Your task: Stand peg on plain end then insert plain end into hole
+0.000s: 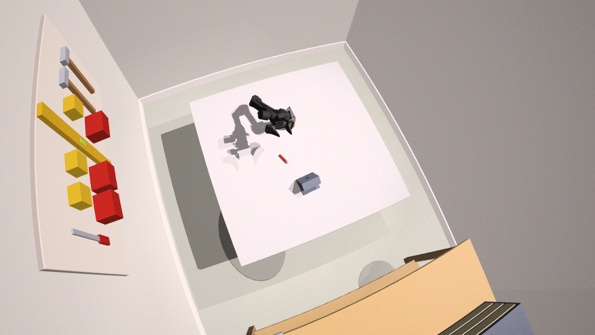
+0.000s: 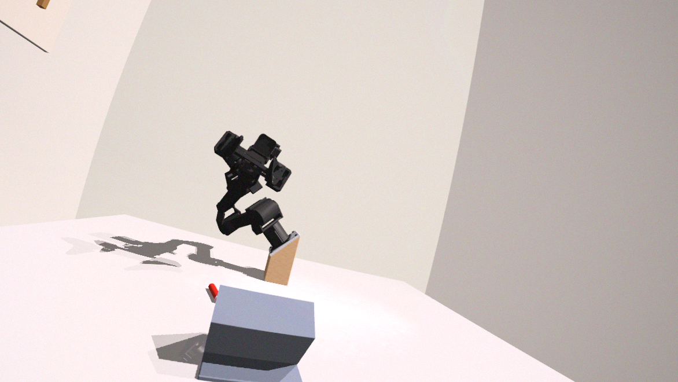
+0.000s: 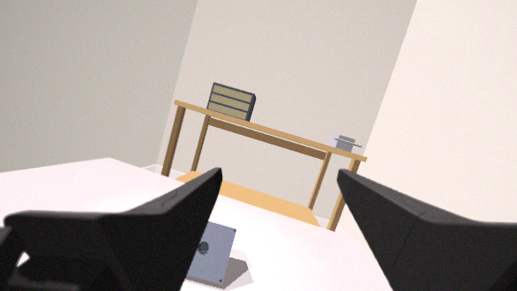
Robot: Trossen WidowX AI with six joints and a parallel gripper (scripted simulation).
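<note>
Right now my gripper tip is 40 mm short of the peg, 10 mm to the right of it and 320 mm above it. From my gripper tip the other things lie so: sloped panel: 230 mm ahead, 110 mm to the left, 290 mm below.
</note>
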